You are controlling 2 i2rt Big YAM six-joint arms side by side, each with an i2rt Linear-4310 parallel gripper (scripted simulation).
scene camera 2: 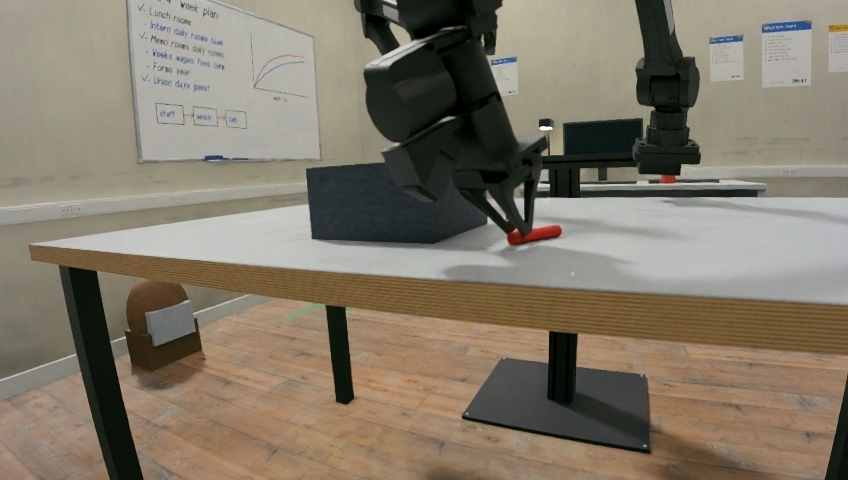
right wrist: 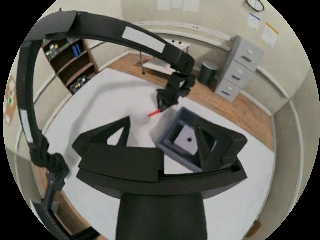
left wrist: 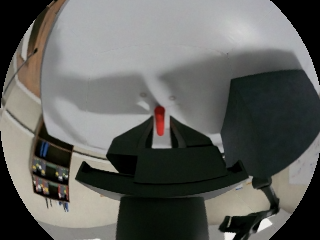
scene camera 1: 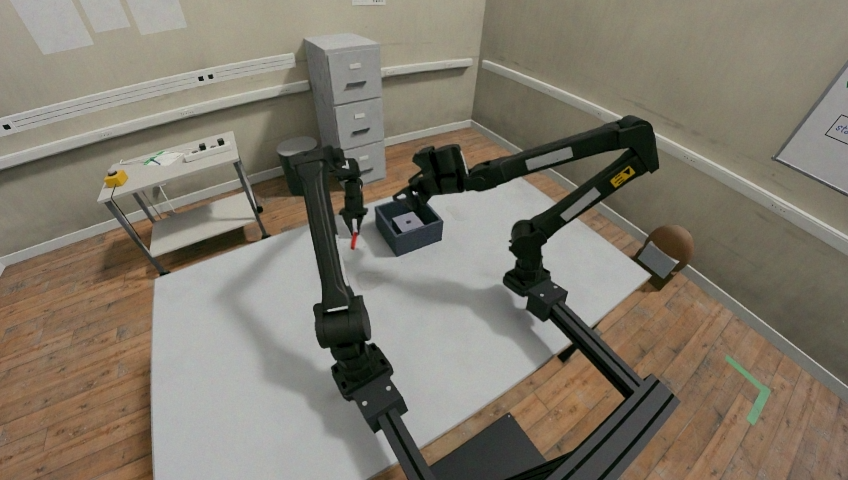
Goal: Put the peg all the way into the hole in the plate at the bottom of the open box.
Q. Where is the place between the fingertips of my right gripper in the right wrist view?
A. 161, 119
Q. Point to a dark blue-grey box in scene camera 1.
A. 431, 232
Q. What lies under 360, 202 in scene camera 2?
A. A dark blue-grey box.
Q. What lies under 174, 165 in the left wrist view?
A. My left gripper.
